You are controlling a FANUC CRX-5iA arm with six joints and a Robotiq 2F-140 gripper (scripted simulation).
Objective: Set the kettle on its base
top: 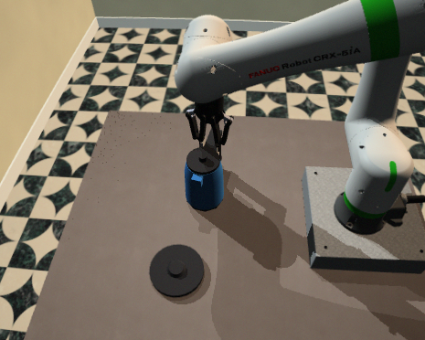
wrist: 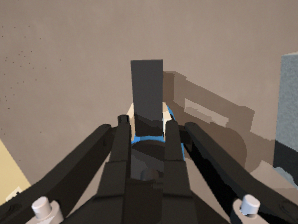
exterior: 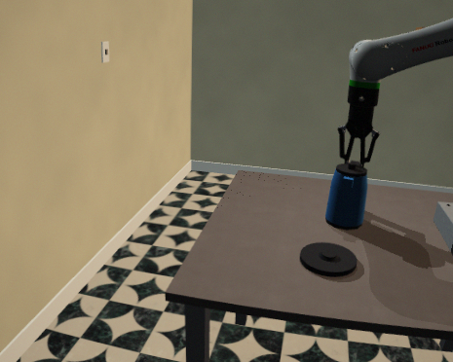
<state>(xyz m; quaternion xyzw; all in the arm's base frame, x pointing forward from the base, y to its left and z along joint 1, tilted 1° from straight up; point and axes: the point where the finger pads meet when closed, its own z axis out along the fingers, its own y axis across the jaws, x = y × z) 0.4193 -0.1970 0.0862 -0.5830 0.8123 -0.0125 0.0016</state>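
My hand is 5 cm above the blue kettle, 3 cm to the right of it and 1 cm short of it. Also, from my hand: round black base: 32 cm to the left, 14 cm below, 11 cm ahead.
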